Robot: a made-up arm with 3 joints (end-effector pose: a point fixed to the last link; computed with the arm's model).
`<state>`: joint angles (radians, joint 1 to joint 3).
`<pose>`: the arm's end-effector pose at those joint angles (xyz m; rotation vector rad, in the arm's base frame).
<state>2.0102 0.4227 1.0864</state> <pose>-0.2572 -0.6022 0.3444 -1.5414 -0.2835 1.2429</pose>
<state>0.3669 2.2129 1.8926</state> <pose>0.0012 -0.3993 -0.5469 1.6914 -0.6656 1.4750</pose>
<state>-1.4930 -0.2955 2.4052</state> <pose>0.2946 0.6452 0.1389 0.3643 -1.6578 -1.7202</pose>
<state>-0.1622 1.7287 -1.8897</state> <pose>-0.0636 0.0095 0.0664 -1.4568 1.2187 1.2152</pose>
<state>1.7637 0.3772 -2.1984</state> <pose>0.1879 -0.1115 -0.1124 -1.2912 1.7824 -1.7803</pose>
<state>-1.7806 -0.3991 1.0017</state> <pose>-0.1440 0.5670 0.4872 1.4018 -0.3709 -1.0950</pose>
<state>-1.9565 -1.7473 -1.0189</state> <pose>0.3367 -0.0793 0.2808 2.1129 2.2894 -0.3577</pose>
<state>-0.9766 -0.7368 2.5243</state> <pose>0.3567 0.5061 -0.2618 -0.4280 -1.8463 -1.2925</pose>
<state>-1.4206 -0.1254 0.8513</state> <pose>-0.2559 0.6259 0.1911 1.2736 -0.6117 -0.6933</pose>
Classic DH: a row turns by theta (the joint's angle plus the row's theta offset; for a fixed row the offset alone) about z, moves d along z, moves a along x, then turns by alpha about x. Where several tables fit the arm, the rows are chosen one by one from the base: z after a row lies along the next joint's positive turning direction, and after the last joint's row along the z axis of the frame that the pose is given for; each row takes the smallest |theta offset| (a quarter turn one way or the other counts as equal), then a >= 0, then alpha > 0; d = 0 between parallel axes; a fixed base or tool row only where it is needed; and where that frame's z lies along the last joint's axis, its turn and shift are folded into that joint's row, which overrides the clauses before.
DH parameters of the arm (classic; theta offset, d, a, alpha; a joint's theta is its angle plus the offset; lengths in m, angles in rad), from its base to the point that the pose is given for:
base (fixed): -1.5708 0.073 0 1.5708
joint 1: 0 -0.117 0.013 -1.5708
joint 2: -1.5708 -0.35 0.114 -1.5708
joint 3: 0 -0.175 0.376 1.5708
tool (fixed): 3.1416 0.048 0 0

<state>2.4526 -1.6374 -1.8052</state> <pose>0.2903 0.0373 0.0978 -0.4594 -0.5490 -1.4748</pose>
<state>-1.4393 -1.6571 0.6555</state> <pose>0.3294 0.5904 0.4101 0.5557 0.6763 -1.5254</pose>
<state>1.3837 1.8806 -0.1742</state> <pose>0.0954 -0.3301 0.5394 -1.0810 1.3937 1.4797</pose>
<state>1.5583 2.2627 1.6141</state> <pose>0.0752 -0.7306 0.3007 0.5825 0.4988 1.4912</pose>
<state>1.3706 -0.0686 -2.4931</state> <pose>0.3432 -0.1287 -0.1030 -0.4759 1.9609 -1.6410</pose>
